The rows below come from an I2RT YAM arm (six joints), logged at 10 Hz.
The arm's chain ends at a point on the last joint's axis. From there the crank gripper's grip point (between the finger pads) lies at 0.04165 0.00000 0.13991 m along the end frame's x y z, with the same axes.
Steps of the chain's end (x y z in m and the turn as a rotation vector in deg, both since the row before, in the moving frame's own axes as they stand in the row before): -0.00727 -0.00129 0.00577 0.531 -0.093 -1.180; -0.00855 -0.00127 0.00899 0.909 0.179 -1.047; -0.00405 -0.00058 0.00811 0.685 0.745 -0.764; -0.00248 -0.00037 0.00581 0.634 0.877 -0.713; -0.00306 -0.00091 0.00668 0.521 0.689 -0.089; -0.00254 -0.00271 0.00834 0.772 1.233 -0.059
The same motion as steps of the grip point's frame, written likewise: -0.00752 -0.00344 0.00583 0.531 -0.093 -1.180; -0.00814 -0.00425 0.00884 0.909 0.179 -1.047; -0.00225 -0.00282 0.00754 0.685 0.745 -0.764; -0.00036 -0.00245 0.00514 0.634 0.877 -0.713; -0.00138 -0.00225 0.00616 0.521 0.689 -0.089; 0.00046 -0.00463 0.00740 0.772 1.233 -0.059
